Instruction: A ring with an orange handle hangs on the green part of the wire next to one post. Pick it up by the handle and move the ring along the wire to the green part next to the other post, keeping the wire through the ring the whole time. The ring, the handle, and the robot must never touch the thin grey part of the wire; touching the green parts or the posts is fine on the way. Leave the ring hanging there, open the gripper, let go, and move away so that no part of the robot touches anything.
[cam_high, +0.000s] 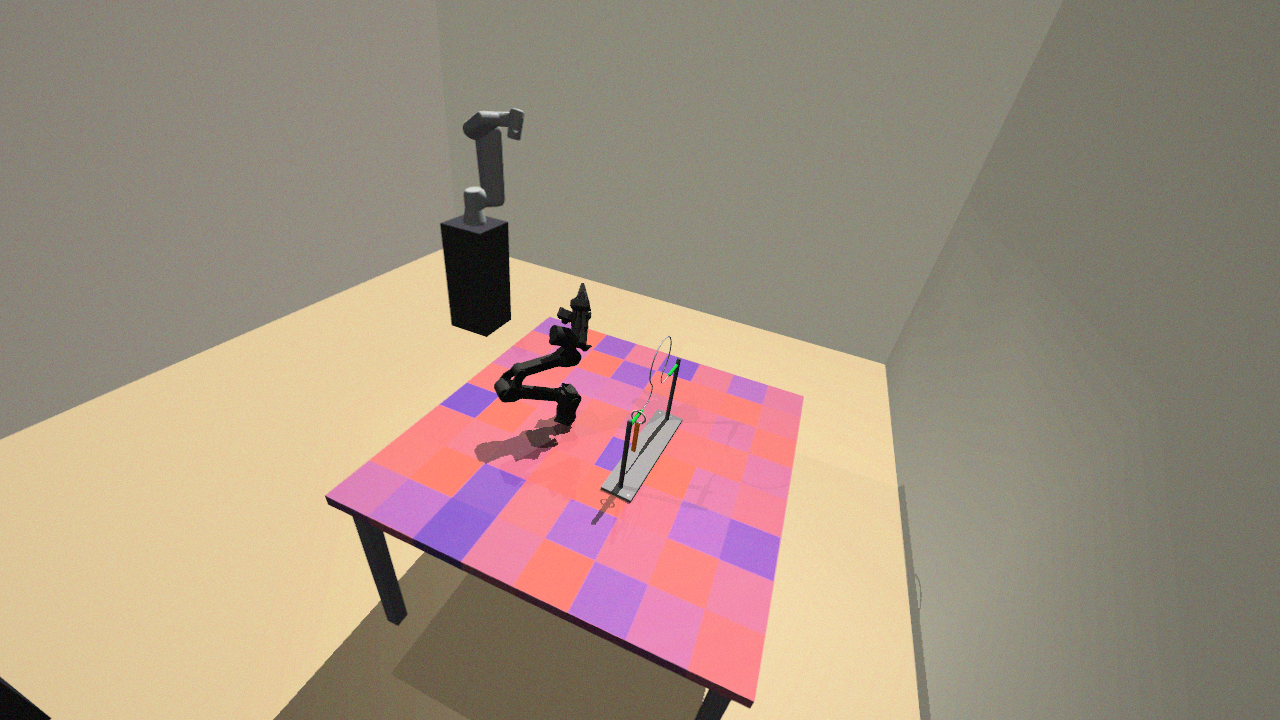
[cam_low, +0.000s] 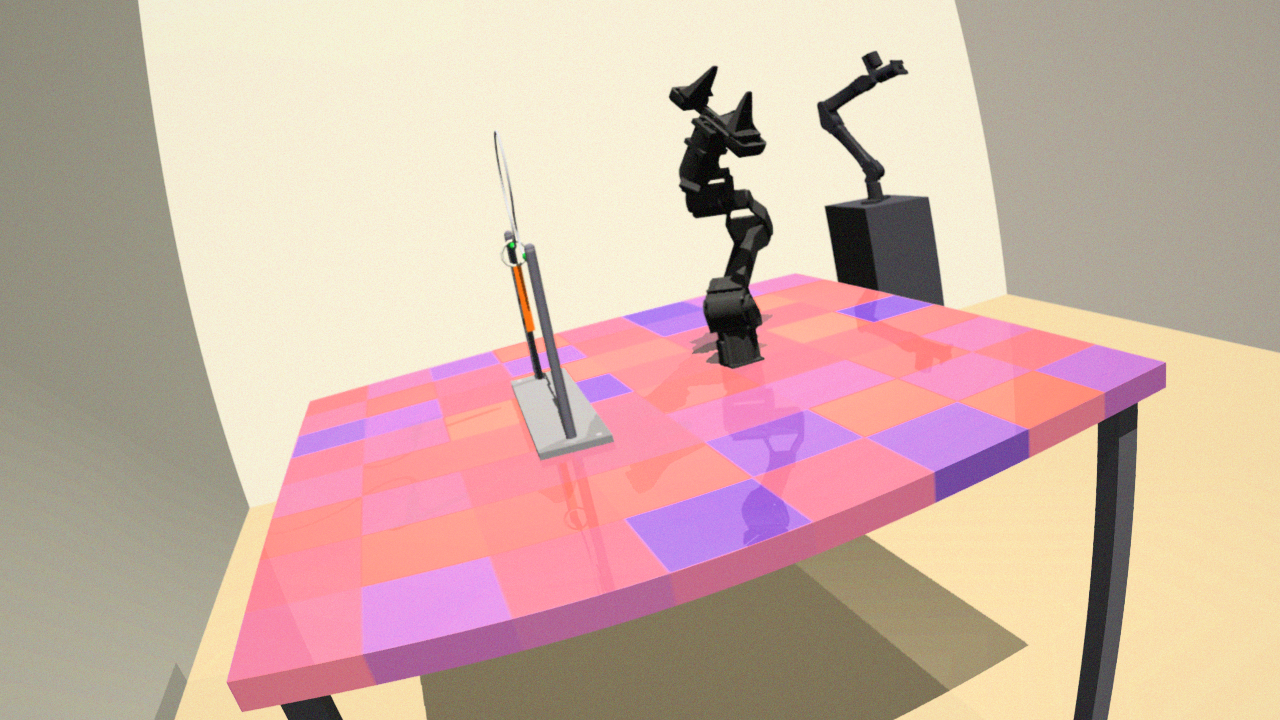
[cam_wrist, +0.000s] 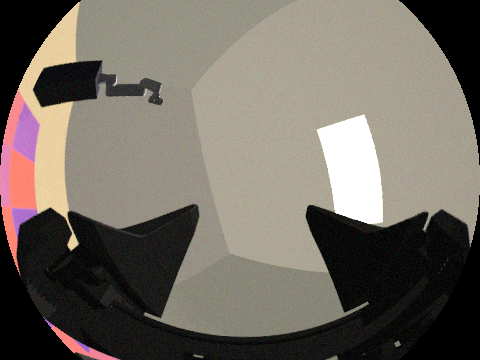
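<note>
Now: gripper tip 35 cm short of the ring with orange handle, 29 cm to the left of it and 27 cm above it.
</note>
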